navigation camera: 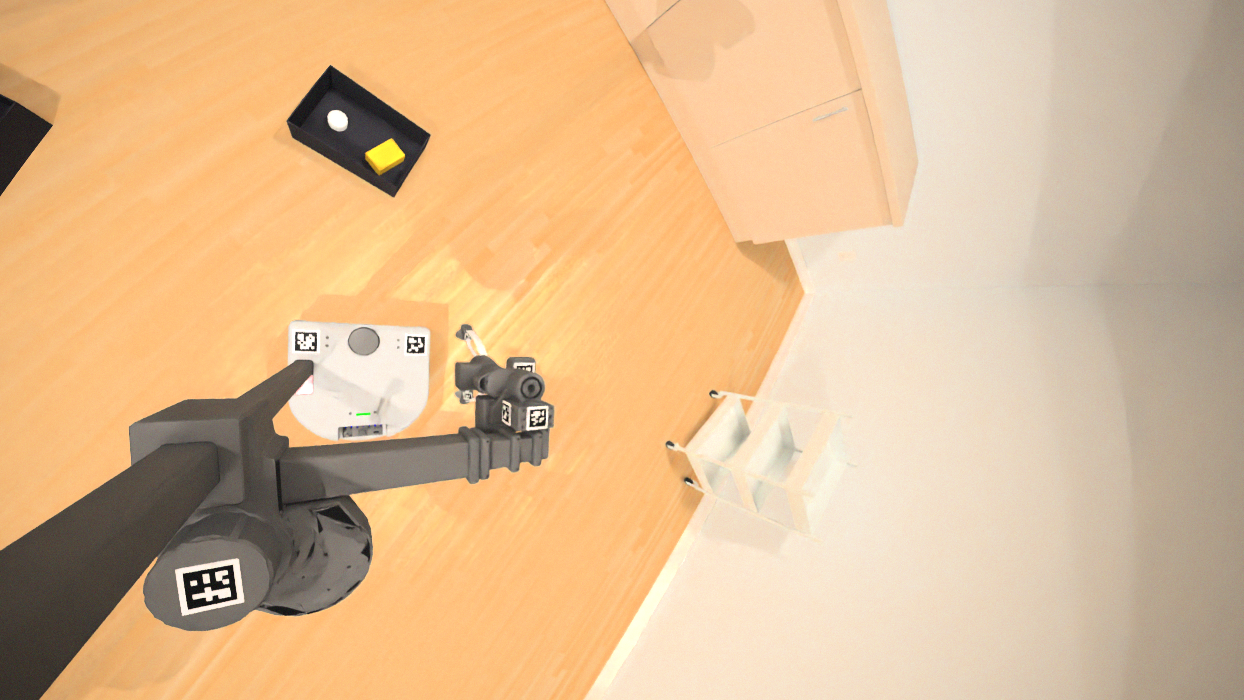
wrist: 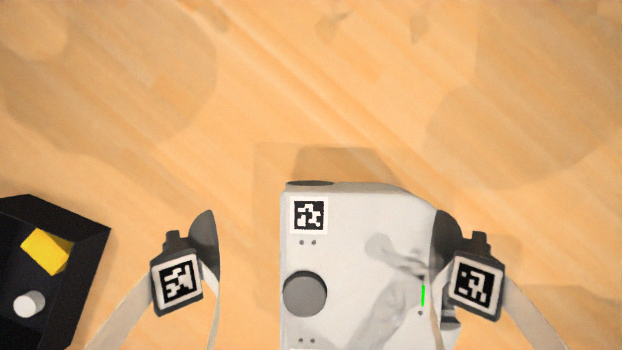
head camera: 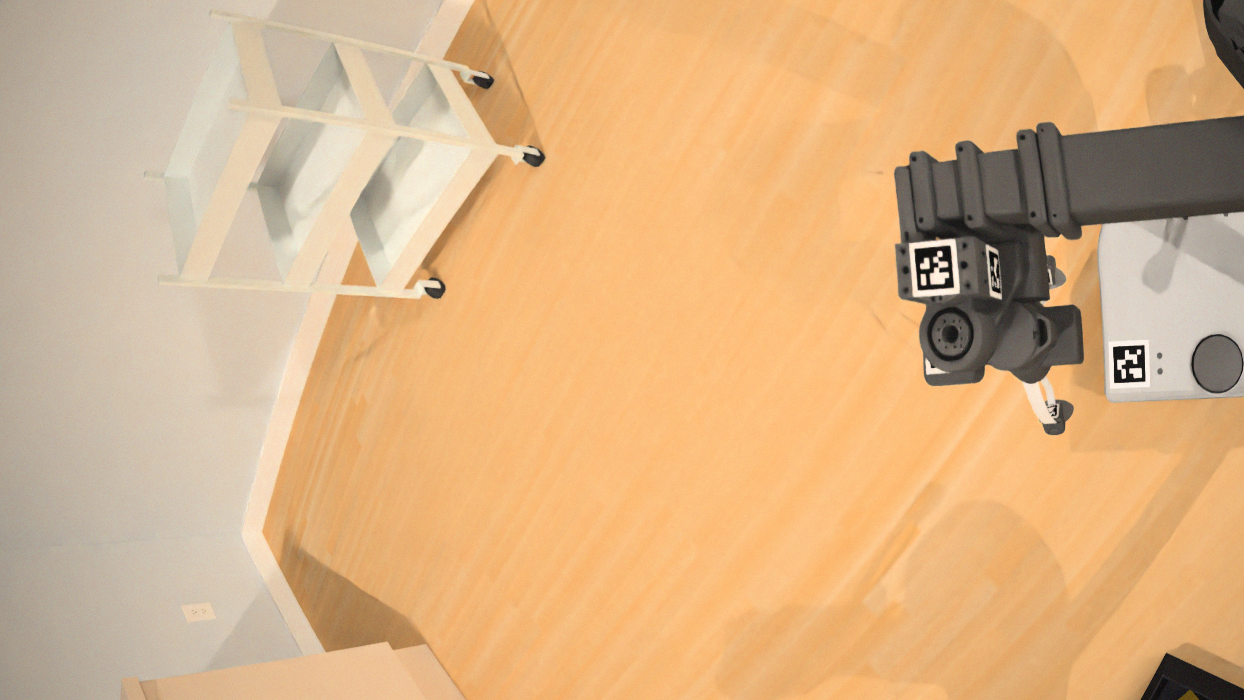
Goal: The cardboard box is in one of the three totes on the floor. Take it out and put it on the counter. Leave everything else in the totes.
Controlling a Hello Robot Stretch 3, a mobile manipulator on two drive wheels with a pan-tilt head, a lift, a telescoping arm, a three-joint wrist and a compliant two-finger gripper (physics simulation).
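Places are measured from the robot's base along level axes (x ahead, y left, z up), in metres.
Where they show: robot's base at its link origin: (navigation camera: 363, 339) (head camera: 1213, 361).
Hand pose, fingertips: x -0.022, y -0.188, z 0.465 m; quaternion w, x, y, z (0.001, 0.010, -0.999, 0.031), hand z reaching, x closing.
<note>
Things, the pixels of their centre, and the offset from my fingertips. "pt": a spot on its surface instead.
- yellow block at the middle of its body: (navigation camera: 385, 157) 0.439 m down, 0.575 m ahead, 0.170 m left
- white round object at the middle of its body: (navigation camera: 337, 120) 0.449 m down, 0.651 m ahead, 0.304 m left
- dark tote corner at a spot on its surface: (head camera: 1170, 677) pt 0.368 m down, 0.469 m ahead, 0.144 m left
A black tote (navigation camera: 326, 149) (wrist: 91, 270) stands on the floor, holding a yellow block (navigation camera: 385, 155) (wrist: 47, 250) and a white round object (navigation camera: 337, 120) (wrist: 29, 304). Part of another black tote (navigation camera: 19, 139) shows at the left edge of the navigation view. A dark tote corner (head camera: 1170, 677) shows at the bottom right of the head view. The cardboard box does not show in any view. My gripper (head camera: 1054, 346) (navigation camera: 466, 363) (wrist: 323, 235) is open and empty, its fingers wide apart, beside my base and away from the totes. A wooden cabinet with a counter top (navigation camera: 876, 113) stands at the upper right of the navigation view.
My white base (head camera: 1170, 304) (navigation camera: 361, 378) (wrist: 350, 210) lies close to the gripper. A white wheeled cart (head camera: 347, 182) (navigation camera: 748, 470) stands by the wall. Part of a wooden cabinet (head camera: 287, 679) shows at the lower left of the head view. My arm (head camera: 1148, 169) (navigation camera: 374, 465) is mostly retracted.
</note>
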